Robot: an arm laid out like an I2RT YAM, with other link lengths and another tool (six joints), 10 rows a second.
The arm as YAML. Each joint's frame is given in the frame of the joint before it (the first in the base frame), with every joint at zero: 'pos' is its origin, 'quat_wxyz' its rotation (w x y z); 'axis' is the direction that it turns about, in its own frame. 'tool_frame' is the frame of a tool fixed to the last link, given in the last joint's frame.
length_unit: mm
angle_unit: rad
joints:
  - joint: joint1
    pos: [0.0, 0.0, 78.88]
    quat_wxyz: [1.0, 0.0, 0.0, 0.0]
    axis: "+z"
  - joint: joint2
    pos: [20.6, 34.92, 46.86]
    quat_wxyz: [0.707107, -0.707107, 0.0, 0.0]
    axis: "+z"
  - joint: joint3
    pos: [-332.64, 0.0, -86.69]
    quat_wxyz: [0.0, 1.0, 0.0, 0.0]
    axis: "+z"
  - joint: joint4
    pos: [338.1, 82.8, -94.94]
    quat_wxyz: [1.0, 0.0, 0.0, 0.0]
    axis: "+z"
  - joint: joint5
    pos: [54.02, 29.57, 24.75]
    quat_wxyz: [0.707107, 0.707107, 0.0, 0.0]
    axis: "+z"
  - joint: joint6
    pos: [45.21, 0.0, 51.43]
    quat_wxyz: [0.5, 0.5, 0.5, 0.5]
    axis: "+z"
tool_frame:
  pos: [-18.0, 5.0, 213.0]
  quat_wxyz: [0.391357, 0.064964, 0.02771, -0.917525]
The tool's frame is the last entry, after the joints.
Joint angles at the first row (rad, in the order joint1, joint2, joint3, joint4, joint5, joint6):
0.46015 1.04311 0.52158 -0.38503 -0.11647 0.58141
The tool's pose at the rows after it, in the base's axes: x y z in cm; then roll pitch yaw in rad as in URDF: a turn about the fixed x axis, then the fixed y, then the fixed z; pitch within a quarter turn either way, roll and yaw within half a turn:
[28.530 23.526 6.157 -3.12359 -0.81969 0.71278]
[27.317 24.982 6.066 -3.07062 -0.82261 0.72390]
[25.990 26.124 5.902 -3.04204 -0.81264 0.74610]
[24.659 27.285 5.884 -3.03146 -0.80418 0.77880]
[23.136 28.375 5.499 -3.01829 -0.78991 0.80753]
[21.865 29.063 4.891 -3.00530 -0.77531 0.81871]
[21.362 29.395 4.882 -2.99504 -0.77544 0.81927]
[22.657 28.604 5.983 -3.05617 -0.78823 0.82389]
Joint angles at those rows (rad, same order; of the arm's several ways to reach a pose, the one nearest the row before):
0.47553 1.04310 0.51084 -0.37742 -0.16553 0.57529
0.49387 1.05074 0.50771 -0.37277 -0.21314 0.57216
0.52604 1.05691 0.50927 -0.38190 -0.23312 0.57369
0.57356 1.05997 0.51386 -0.39111 -0.23316 0.58289
0.62558 1.06761 0.51237 -0.39423 -0.23011 0.59821
0.66867 1.07374 0.50318 -0.38967 -0.22241 0.62122
0.68409 1.07075 0.50008 -0.38809 -0.22396 0.63195
0.68261 1.04629 0.51992 -0.41255 -0.16893 0.63811

